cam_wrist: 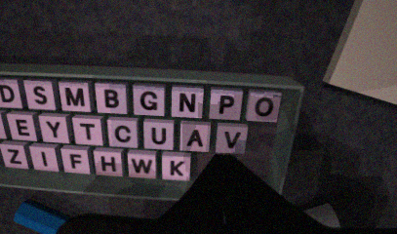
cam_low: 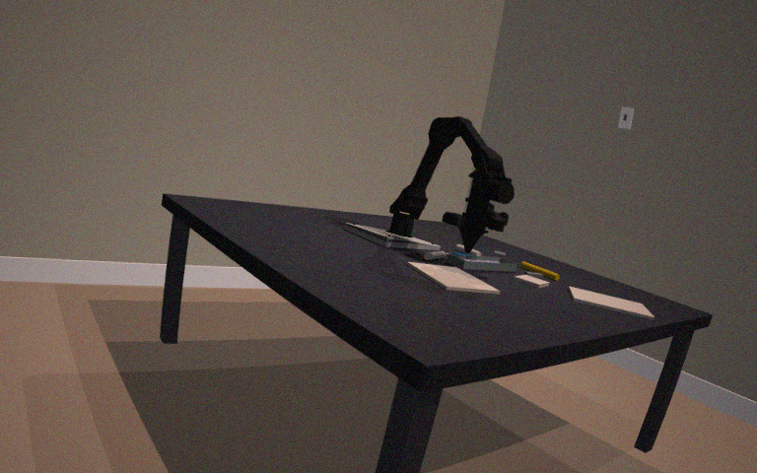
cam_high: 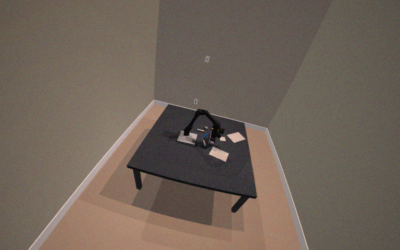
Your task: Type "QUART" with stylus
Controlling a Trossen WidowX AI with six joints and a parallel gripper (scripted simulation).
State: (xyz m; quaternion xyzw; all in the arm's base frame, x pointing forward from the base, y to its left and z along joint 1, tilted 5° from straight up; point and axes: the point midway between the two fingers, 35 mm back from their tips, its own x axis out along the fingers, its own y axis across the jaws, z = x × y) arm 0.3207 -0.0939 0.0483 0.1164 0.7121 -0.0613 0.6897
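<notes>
Now: gripper tip 90 mm to the right of the blue stylus, 90 mm past it and 30 mm above it. Round my gripper tip: yellow cylinder: 280 mm to the left, 100 mm ahead, 30 mm below; then white block: 160 mm ahead, 100 mm to the left, 40 mm below; then grey stylus tip: 110 mm behind, 70 mm to the left, 30 mm below.
</notes>
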